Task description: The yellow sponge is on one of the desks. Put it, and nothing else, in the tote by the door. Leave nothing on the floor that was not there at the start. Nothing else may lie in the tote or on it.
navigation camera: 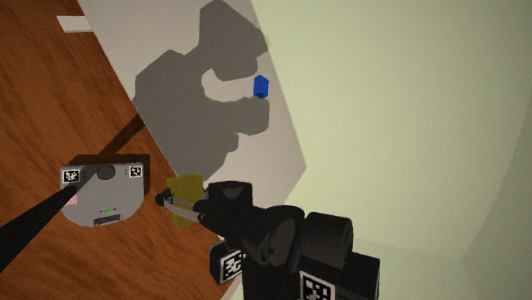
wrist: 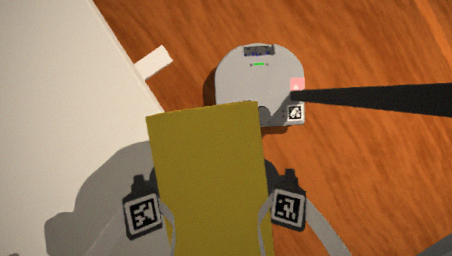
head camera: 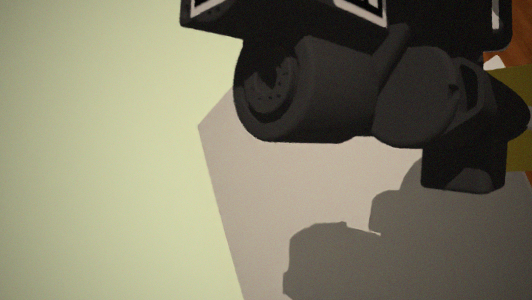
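Pixels of known places: gripper, between the fingertips: point(navigation camera: 182, 193); robot's base, origin of its link: point(navigation camera: 106, 172).
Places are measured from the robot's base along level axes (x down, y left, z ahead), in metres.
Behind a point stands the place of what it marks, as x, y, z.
Observation:
The yellow sponge point(head camera: 517, 155) {-0.916, -0.128, 0.006} point(navigation camera: 187, 184) {-0.916, -0.130, 0.006} point(wrist: 207, 150) is a dull yellow block between the two fingers of my gripper point(navigation camera: 182, 200) {-0.867, -0.137, -0.022} point(wrist: 215, 177) {-0.867, -0.137, -0.022}. The gripper is shut on it, one finger on each long side. In the navigation view they hang in the air at the edge of the light grey desk point(head camera: 300, 185) {-0.720, -0.614, 0.092} point(navigation camera: 245, 160) {-0.720, -0.466, 0.041} point(wrist: 60, 60), between the desk and my base. In the head camera view the sponge shows in part at the right edge, behind the dark wrist. The tote does not show in these views.
My grey base point(navigation camera: 115, 192) {-0.160, -0.035, -0.103} point(wrist: 255, 82) stands on the brown wooden floor point(navigation camera: 40, 100) {-0.001, 0.271, 0.379} point(wrist: 370, 185), with the black mast point(navigation camera: 30, 225) {-0.755, 0.116, -0.055} point(wrist: 375, 98) above it. A blue block point(navigation camera: 261, 87) {-0.765, -0.545, 0.389} lies on the desk. A white piece point(navigation camera: 75, 23) {-0.026, 0.173, 0.840} point(wrist: 154, 62) sticks out by the desk edge. A pale green wall stands behind the desk.

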